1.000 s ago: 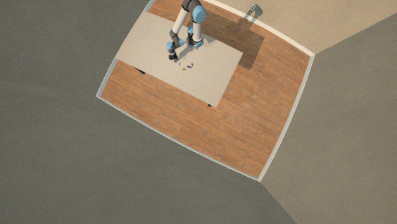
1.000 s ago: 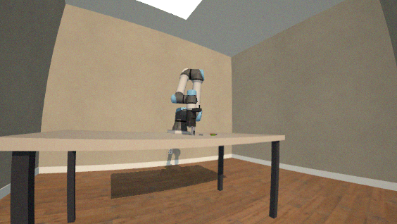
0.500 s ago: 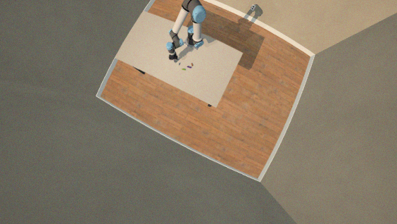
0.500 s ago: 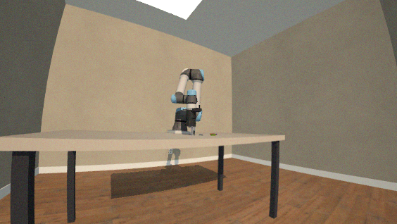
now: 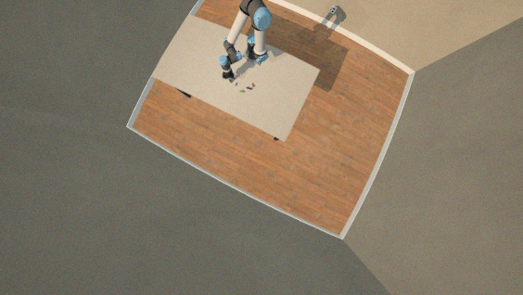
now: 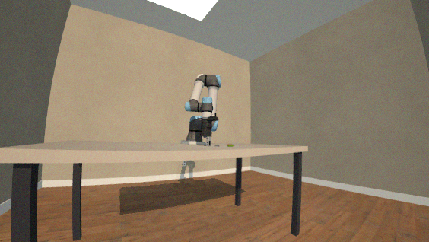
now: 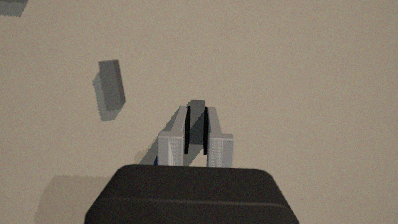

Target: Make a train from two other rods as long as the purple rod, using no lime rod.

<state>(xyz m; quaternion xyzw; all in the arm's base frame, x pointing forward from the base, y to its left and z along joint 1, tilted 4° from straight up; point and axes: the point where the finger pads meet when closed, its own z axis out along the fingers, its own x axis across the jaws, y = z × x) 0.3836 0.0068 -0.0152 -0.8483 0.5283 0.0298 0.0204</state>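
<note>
The small blue rod is 40 mm behind my hand, 10 mm to the left of it and 10 mm below it. The rest, counted from my hand: purple rod 50 mm behind, 200 mm to the left, 10 mm below; orange rod 100 mm behind, 210 mm to the left, 10 mm below; lime rod 20 mm ahead, 160 mm to the left, 10 mm below.
</note>
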